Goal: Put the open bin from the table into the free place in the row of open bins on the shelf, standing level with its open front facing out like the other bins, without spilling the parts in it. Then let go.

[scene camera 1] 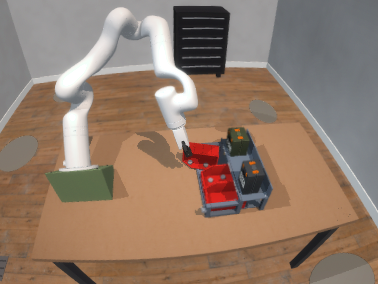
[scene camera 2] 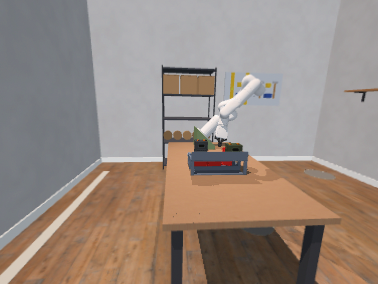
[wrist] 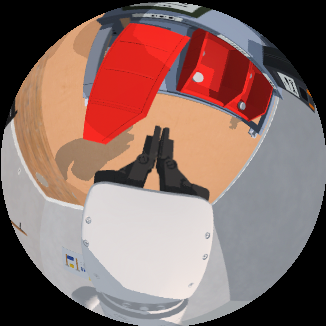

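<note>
A red open bin [scene camera 1: 205, 153] [wrist: 127, 75] lies at the shelf's far end in scene camera 1, tilted, with one end sticking out past the shelf's front edge. Small round grey parts show in it. Two more red bins [scene camera 1: 220, 194] [wrist: 212, 57] sit side by side in the row of the blue-grey shelf [scene camera 1: 261, 162] [scene camera 2: 218, 156] [wrist: 235, 25], with round parts in them. A gap separates them from the tilted bin in the wrist view. My gripper [scene camera 1: 187, 154] [scene camera 2: 220, 144] [wrist: 159, 134] is shut and empty, close to the bin's outer end; contact cannot be told.
A green case [scene camera 1: 237, 142] [scene camera 2: 233, 148] and a dark case [scene camera 1: 251, 177] [scene camera 2: 201, 145] with orange latches stand on the shelf's upper board. A green block [scene camera 1: 82, 184] stands at the arm's base on the table [scene camera 1: 150, 215] [scene camera 2: 240, 200].
</note>
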